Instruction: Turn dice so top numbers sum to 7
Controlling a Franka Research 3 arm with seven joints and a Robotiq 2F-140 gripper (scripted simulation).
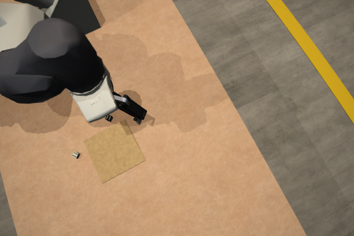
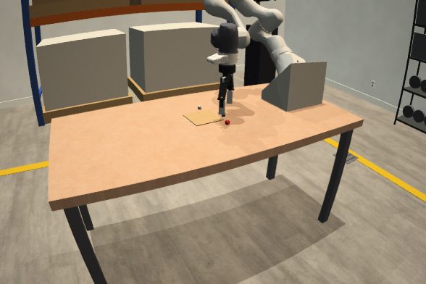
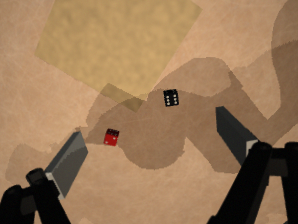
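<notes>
Right now my hand is 5 cm to the right of the red die, 5 cm above it and 3 cm short of it. From my hand the other things lie so: black die 5 cm below, 3 cm to the right, 1 cm behind; tan mat 8 cm ahead, 6 cm to the right, 6 cm below; white die 17 cm to the right, 5 cm below, 4 cm ahead.
</notes>
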